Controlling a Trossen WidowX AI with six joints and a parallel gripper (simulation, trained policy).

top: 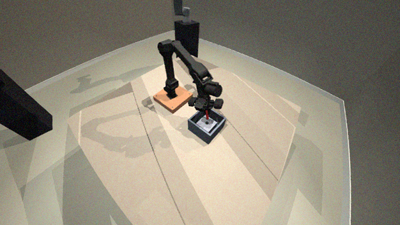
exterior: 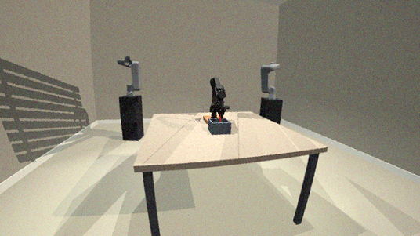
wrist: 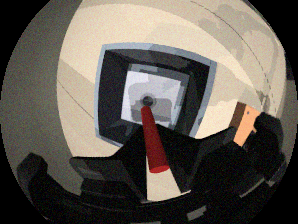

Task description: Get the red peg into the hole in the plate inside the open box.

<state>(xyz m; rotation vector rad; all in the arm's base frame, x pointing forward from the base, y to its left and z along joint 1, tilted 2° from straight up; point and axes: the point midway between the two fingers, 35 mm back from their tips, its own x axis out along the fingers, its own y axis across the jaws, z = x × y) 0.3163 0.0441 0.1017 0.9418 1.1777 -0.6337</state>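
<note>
My gripper tip is 10 mm to the left of the red peg and 20 mm below it. From my gripper tip the other things lie so: dark box 20 mm ahead, 20 mm to the right, 80 mm below.
</note>
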